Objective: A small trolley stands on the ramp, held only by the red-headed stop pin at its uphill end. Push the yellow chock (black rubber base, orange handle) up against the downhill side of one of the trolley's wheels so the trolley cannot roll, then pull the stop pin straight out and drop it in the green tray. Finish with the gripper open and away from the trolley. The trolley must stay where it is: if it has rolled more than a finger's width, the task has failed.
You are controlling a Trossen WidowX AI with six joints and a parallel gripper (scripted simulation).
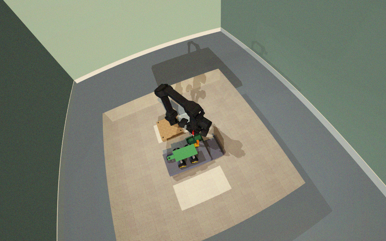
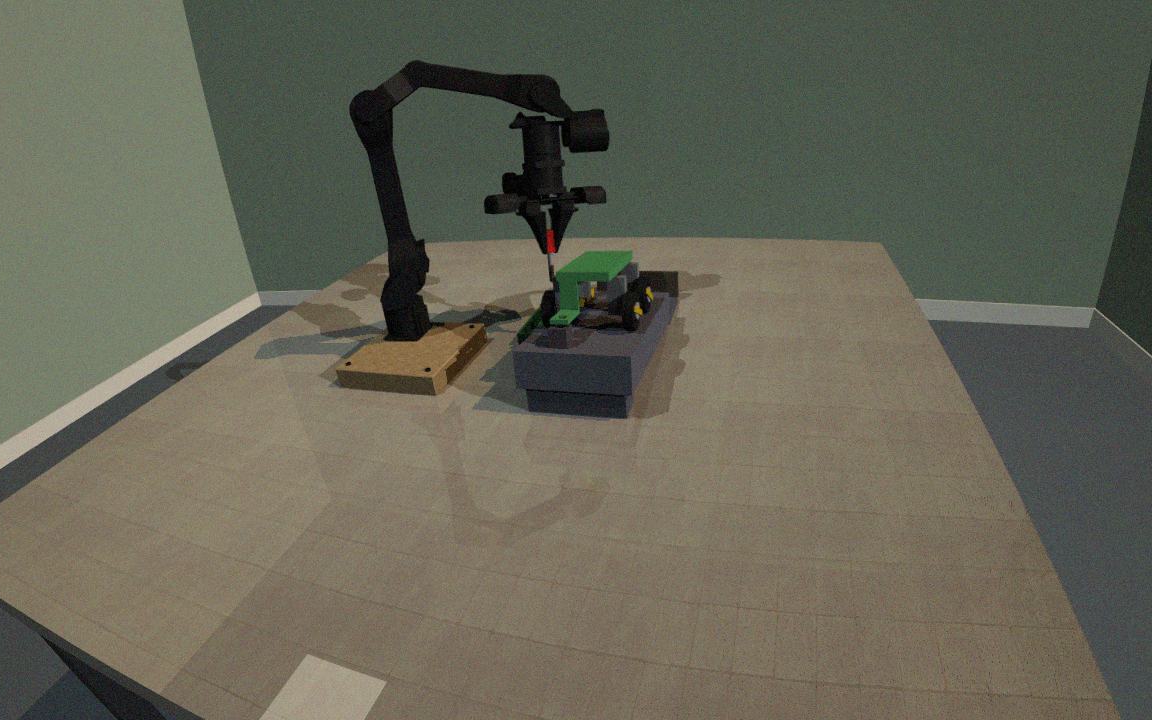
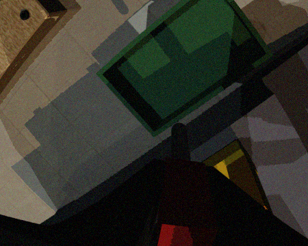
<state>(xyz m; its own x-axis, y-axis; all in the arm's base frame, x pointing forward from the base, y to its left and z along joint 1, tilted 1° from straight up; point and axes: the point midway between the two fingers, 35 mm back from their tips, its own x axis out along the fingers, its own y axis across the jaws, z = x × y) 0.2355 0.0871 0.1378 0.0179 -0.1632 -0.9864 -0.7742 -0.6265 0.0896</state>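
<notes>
The green tray is 20 mm behind my gripper tip and 140 mm below it. Also, from my gripper tip: yellow chock: 50 mm ahead, 20 mm to the right, 50 mm below; trolley: 100 mm ahead, 110 mm to the right, 20 mm below; red-headed stop pin: right at my gripper tip.
</notes>
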